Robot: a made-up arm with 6 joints. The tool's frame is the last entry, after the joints. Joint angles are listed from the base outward. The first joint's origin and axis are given. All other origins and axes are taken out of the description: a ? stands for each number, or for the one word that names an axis. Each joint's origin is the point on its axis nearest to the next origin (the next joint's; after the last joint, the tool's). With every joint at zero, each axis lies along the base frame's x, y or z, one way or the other. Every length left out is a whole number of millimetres.
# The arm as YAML. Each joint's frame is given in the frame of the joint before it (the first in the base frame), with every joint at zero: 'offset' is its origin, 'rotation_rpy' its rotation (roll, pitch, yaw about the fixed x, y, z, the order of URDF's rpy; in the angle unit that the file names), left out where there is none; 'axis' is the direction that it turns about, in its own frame. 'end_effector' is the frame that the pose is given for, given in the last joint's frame.
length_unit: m
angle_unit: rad
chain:
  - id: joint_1
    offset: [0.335, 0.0, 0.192]
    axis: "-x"
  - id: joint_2
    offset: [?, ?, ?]
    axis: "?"
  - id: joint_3
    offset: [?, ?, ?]
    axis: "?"
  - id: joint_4
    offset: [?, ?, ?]
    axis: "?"
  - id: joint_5
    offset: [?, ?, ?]
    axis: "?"
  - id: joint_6
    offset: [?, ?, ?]
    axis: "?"
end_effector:
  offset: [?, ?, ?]
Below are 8 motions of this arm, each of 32 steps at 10 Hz.
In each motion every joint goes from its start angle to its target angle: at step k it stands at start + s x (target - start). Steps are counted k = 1, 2, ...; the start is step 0. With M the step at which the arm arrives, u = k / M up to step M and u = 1 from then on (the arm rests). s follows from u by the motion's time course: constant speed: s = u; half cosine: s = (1 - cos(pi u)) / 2; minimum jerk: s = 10 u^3 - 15 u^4 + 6 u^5.
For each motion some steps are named. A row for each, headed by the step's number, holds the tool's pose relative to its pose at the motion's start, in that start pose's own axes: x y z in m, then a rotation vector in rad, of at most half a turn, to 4 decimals.
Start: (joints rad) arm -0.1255 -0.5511 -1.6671 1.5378 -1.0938 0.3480
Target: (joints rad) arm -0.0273 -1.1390 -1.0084 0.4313 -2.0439 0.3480
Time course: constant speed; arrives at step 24
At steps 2, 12, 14, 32:
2: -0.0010 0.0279 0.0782 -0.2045 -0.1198 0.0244
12: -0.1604 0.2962 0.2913 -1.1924 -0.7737 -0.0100
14: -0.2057 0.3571 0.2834 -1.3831 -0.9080 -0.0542
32: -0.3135 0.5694 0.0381 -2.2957 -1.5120 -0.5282

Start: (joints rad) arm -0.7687 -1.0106 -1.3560 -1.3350 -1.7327 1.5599
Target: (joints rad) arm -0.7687 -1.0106 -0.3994 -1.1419 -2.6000 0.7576
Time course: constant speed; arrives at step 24
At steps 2, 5, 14, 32:
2: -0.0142 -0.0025 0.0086 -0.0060 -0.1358 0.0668
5: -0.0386 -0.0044 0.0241 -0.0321 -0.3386 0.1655
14: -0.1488 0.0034 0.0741 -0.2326 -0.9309 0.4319
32: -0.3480 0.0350 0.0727 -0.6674 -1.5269 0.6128

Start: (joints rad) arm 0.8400 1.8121 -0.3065 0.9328 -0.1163 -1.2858
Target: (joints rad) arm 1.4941 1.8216 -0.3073 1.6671 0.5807 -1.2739
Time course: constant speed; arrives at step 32
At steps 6, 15, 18, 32:
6: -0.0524 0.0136 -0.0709 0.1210 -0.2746 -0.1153
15: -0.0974 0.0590 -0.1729 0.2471 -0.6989 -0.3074
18: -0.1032 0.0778 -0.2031 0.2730 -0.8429 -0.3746
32: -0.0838 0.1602 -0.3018 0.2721 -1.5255 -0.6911

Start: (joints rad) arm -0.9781 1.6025 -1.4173 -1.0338 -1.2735 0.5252
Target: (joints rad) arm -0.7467 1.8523 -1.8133 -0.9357 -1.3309 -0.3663
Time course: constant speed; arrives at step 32
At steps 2, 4, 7, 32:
2: 0.0179 -0.0064 -0.0028 0.0258 0.0109 0.0768
4: 0.0363 -0.0113 -0.0063 0.0522 0.0209 0.1537
7: 0.0642 -0.0160 -0.0125 0.0928 0.0345 0.2690
32: 0.2686 0.0712 -0.0865 0.4934 0.0657 1.2145

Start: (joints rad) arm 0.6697 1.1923 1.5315 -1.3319 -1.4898 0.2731
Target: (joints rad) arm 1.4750 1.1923 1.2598 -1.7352 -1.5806 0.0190
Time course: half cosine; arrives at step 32
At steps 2, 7, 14, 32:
2: -0.0011 -0.0003 0.0015 -0.0041 -0.0038 -0.0043
7: -0.0141 -0.0028 0.0178 -0.0496 -0.0430 -0.0511
14: -0.0568 -0.0018 0.0617 -0.1826 -0.1366 -0.1849
32: -0.1634 0.0451 0.1359 -0.4709 -0.2539 -0.4830

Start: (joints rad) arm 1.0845 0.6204 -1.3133 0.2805 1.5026 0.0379
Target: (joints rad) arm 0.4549 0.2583 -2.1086 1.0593 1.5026 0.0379
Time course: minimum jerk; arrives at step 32
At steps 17, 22, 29, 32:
17: -0.0268 0.2806 -0.3471 1.1689 0.2963 0.1243
22: -0.0947 0.4817 -0.3720 1.7186 0.4702 0.1203
29: -0.1450 0.6042 -0.3316 2.0797 0.5976 0.0932
32: -0.1470 0.6088 -0.3290 2.0945 0.6031 0.0916

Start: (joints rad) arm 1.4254 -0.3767 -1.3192 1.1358 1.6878 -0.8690
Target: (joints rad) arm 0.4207 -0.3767 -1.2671 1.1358 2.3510 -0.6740
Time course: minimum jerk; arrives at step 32
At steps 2, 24, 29, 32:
2: 0.0002 0.0000 -0.0009 0.0019 -0.0029 0.0003
24: 0.2491 0.1439 -0.2438 0.9043 -1.0402 0.1877
29: 0.2860 0.1763 -0.2429 1.0169 -1.1333 0.2230
32: 0.2886 0.1787 -0.2425 1.0253 -1.1400 0.2257

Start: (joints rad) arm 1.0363 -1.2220 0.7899 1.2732 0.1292 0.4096
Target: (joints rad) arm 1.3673 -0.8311 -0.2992 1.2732 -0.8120 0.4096
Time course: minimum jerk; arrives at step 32
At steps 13, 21, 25, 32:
13: 0.0473 0.0322 -0.0356 0.0059 -0.0016 0.1623
21: 0.0896 0.1036 -0.0829 -0.0133 0.0050 0.3760
25: 0.0960 0.1322 -0.0981 -0.0271 0.0095 0.4463
32: 0.0974 0.1463 -0.1051 -0.0351 0.0120 0.4796

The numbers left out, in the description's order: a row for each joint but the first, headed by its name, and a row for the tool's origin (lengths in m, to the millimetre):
joint_2: xyz 0.0 -0.048 0.107, axis +z
joint_3: xyz 0.209 -0.018 0.0, axis -x
joint_4: xyz 0.0 -0.058 -0.223, axis +x
joint_5: xyz 0.0 0.114 0.058, axis +x
joint_6: xyz 0.0 -0.113 0.029, axis -z
tool: xyz -0.049 -0.212 0.0

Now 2 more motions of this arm.
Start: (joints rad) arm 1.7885 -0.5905 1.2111 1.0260 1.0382 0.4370
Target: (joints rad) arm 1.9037 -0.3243 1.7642 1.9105 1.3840 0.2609
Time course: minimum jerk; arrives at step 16
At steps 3, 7, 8, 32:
3: 0.0031 0.0074 -0.0023 0.0224 0.0191 0.0193
7: 0.0147 0.0678 -0.0262 0.1757 0.1539 0.1431
8: 0.0143 0.0918 -0.0374 0.2286 0.2019 0.1817
32: -0.0174 0.2067 -0.1003 0.4576 0.4133 0.3182

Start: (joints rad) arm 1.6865 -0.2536 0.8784 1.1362 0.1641 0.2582
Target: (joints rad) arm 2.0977 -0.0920 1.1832 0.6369 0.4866 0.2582
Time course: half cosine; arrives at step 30
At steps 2, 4, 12, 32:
2: 0.0003 0.0017 0.0032 -0.0092 -0.0028 0.0021
4: 0.0012 0.0068 0.0126 -0.0365 -0.0109 0.0082
12: 0.0051 0.0623 0.0949 -0.2918 -0.0890 0.0633
32: -0.0123 0.2230 0.2304 -0.8458 -0.2668 0.1739

